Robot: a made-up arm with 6 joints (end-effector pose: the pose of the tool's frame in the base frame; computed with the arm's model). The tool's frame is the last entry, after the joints. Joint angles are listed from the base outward.
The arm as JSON. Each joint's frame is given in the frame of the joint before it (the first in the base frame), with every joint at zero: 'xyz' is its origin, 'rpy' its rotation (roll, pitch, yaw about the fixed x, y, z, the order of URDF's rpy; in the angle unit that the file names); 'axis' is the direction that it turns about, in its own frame. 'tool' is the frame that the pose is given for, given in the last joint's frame.
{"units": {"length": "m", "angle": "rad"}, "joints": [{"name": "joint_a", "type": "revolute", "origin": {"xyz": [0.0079, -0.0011, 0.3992], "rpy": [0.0, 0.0, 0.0]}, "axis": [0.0, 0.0, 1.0]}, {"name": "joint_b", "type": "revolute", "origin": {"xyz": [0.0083, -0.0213, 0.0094], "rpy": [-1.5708, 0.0, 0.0]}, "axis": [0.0, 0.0, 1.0]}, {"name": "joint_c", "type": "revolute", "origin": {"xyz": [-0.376, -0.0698, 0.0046], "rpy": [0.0, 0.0, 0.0]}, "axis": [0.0, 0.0, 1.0]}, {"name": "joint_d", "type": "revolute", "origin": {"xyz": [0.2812, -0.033, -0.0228], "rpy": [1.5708, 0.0, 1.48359]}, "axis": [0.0, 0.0, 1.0]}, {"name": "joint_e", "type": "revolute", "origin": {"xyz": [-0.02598, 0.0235, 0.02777], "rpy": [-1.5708, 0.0, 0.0]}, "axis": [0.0, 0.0, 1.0]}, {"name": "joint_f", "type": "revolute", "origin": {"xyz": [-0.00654, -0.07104, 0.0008], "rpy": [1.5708, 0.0, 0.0]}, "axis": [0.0, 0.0, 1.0]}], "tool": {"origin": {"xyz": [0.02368, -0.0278, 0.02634], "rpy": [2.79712, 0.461, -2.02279]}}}
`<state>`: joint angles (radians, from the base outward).
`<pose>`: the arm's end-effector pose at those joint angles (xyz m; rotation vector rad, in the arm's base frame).
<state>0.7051 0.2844 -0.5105 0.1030 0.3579 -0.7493</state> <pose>0.0795 -0.0079 0.7122 0.6927 -1.6232 -0.2683</pose>
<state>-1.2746 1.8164 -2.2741 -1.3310 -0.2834 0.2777</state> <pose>0.1489 -0.4942 0.9793 -1.4591 -2.3219 -0.6454</pose>
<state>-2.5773 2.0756 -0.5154 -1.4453 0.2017 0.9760</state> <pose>-0.2497 -0.0950 0.3034 0.8979 -0.6915 2.7472</pose>
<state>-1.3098 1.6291 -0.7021 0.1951 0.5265 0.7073</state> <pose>0.0808 -0.3203 0.4731 0.3775 -0.3083 2.8662</pose>
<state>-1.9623 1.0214 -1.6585 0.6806 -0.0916 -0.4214</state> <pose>-0.1155 -0.1232 1.0555 0.8023 2.0520 1.1571</pose>
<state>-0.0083 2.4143 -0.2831 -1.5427 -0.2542 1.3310</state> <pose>0.1277 -0.0152 0.2545 -0.5109 0.2798 -0.8965</pose>
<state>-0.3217 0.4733 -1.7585 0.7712 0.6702 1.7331</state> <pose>-0.2009 0.1015 1.0133 2.1082 0.4783 -1.5563</pose>
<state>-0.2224 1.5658 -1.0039 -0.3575 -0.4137 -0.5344</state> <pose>0.4559 -0.1307 0.6678 -0.1490 -1.8610 -0.6560</pose>
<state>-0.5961 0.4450 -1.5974 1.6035 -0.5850 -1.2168</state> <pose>-0.2157 -0.0178 0.9906 -0.9366 1.9451 1.3172</pose>
